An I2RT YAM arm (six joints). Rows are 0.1 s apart.
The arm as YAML. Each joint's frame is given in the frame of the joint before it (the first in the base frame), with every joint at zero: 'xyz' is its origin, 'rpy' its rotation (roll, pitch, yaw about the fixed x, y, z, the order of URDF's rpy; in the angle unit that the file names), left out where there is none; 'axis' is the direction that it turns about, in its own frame. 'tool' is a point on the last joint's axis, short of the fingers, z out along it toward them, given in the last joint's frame.
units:
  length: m
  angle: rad
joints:
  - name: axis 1
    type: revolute
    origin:
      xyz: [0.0, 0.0, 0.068]
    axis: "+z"
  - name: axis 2
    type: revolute
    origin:
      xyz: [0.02, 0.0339, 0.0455]
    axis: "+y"
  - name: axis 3
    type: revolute
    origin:
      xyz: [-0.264, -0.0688, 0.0]
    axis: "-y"
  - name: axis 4
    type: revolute
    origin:
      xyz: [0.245, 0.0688, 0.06]
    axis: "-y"
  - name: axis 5
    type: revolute
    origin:
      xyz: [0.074, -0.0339, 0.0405]
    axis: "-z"
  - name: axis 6
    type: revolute
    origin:
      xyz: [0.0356, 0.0, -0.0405]
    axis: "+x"
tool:
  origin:
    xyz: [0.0, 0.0, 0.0]
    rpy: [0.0, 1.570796, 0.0]
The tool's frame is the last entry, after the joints.
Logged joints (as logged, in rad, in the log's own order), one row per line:
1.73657 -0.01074 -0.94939 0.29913 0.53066 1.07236
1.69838 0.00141 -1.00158 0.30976 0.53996 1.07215
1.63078 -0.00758 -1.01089 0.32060 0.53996 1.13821
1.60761 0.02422 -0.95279 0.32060 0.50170 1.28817
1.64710 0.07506 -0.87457 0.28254 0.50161 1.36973
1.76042 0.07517 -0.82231 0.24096 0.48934 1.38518
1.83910 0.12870 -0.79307 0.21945 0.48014 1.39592
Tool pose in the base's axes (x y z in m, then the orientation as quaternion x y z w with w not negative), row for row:
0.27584 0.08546 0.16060 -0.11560 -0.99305 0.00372 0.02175
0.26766 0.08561 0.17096 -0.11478 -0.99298 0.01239 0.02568
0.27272 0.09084 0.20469 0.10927 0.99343 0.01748 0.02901
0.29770 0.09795 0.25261 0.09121 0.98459 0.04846 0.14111
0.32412 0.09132 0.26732 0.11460 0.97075 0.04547 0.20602
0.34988 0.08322 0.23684 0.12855 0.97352 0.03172 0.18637
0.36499 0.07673 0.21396 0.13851 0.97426 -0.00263 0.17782
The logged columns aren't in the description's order. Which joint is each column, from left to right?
Columns, left to right: axis 2, axis 5, axis 4, axis 1, axis 6, axis 3.
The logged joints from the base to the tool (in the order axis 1, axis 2, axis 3, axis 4, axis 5, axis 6), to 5 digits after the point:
0.29913 1.73657 1.07236 -0.94939 -0.01074 0.53066
0.30976 1.69838 1.07215 -1.00158 0.00141 0.53996
0.32060 1.63078 1.13821 -1.01089 -0.00758 0.53996
0.32060 1.60761 1.28817 -0.95279 0.02422 0.50170
0.28254 1.64710 1.36973 -0.87457 0.07506 0.50161
0.24096 1.76042 1.38518 -0.82231 0.07517 0.48934
0.21945 1.83910 1.39592 -0.79307 0.12870 0.48014

